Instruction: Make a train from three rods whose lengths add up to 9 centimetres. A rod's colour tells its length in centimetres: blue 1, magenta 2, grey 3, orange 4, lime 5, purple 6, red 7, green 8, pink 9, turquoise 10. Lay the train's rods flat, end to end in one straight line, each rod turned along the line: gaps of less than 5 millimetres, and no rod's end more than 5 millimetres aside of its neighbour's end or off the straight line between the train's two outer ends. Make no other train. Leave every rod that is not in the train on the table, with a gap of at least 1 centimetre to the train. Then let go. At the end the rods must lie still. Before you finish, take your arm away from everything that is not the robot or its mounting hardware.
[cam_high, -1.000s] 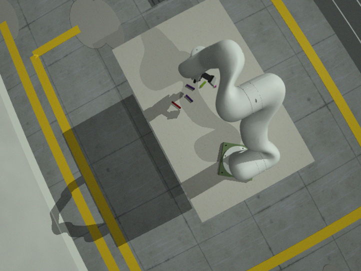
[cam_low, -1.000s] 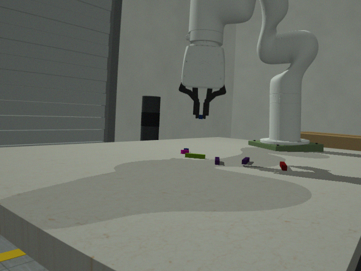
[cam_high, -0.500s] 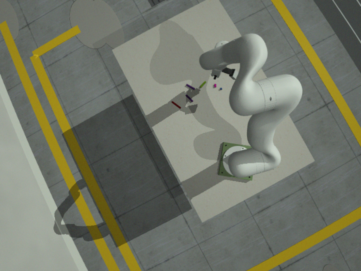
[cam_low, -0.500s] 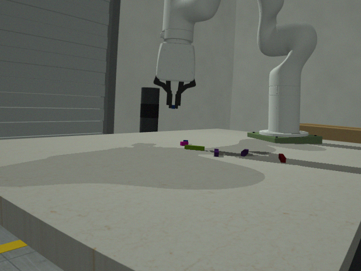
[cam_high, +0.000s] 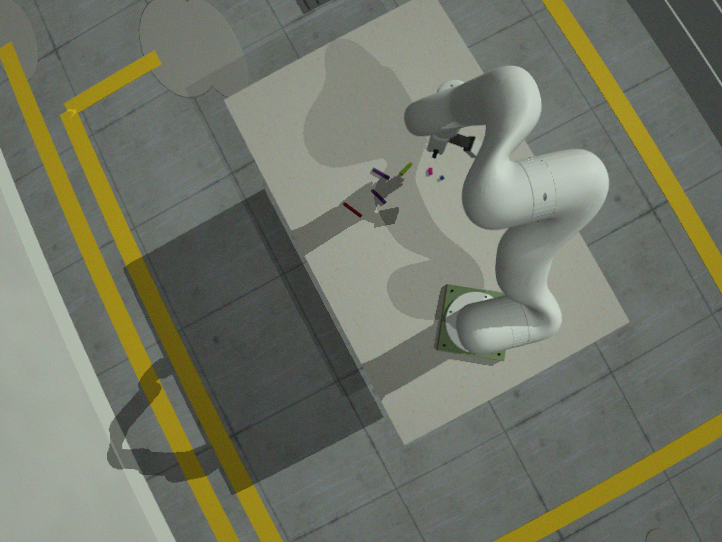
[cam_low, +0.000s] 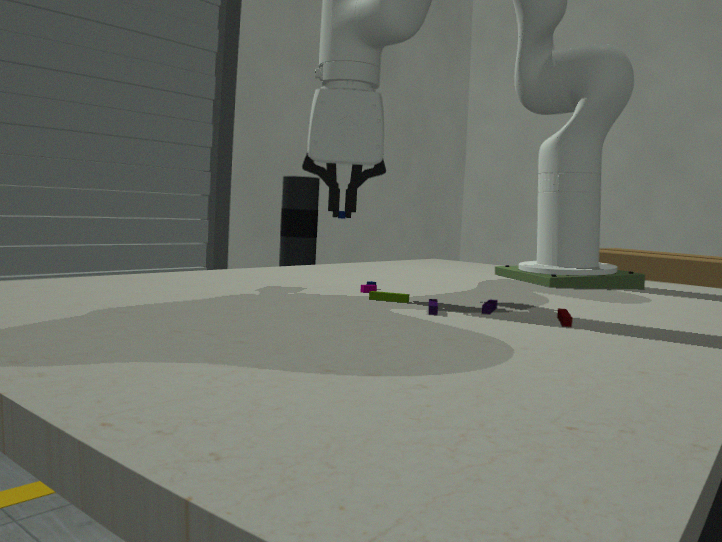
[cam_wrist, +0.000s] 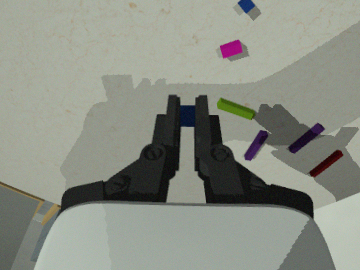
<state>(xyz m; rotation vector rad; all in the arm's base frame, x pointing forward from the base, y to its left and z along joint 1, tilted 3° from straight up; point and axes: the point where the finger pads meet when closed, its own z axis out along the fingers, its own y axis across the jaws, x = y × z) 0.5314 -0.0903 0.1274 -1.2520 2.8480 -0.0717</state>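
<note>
Now: hand 12 cm above the magenta rod, 3 cm to the right of it and 3 cm past it. Round my hand: lime rod (12 cm below, 10 cm to the left); then red rod (31 cm to the left, 12 cm below, 5 cm behind).
</note>
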